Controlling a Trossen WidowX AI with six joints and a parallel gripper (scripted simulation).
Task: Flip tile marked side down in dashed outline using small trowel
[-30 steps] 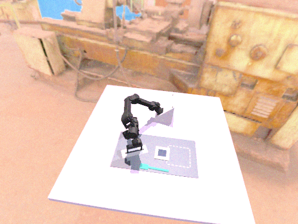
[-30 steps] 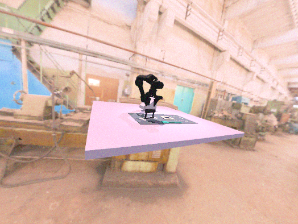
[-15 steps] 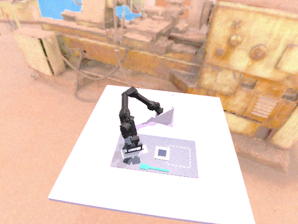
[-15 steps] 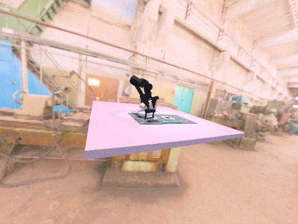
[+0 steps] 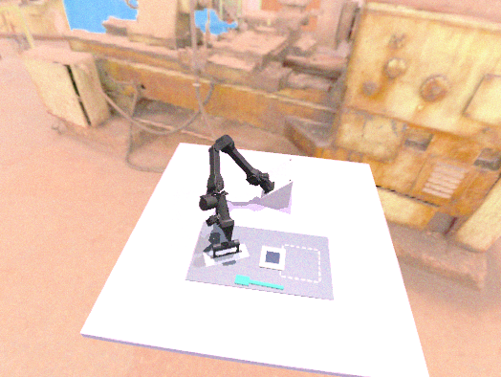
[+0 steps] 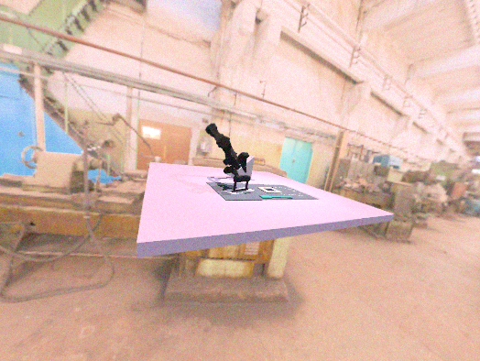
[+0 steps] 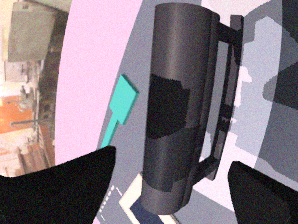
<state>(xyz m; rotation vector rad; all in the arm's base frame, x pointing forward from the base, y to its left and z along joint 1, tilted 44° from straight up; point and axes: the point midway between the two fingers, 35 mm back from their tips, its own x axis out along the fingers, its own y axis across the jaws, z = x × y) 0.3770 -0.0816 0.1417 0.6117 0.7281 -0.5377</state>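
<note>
Right now my gripper tip is 10 mm short of the trowel, 10 mm to the right of it and 50 mm above it. The rest, counted from my gripper tip: teal flat tool (140 mm ahead, 140 mm to the left, 80 mm below); then grey mat (160 mm to the left, 110 mm below); then white tile (210 mm to the left, 80 mm below).
</note>
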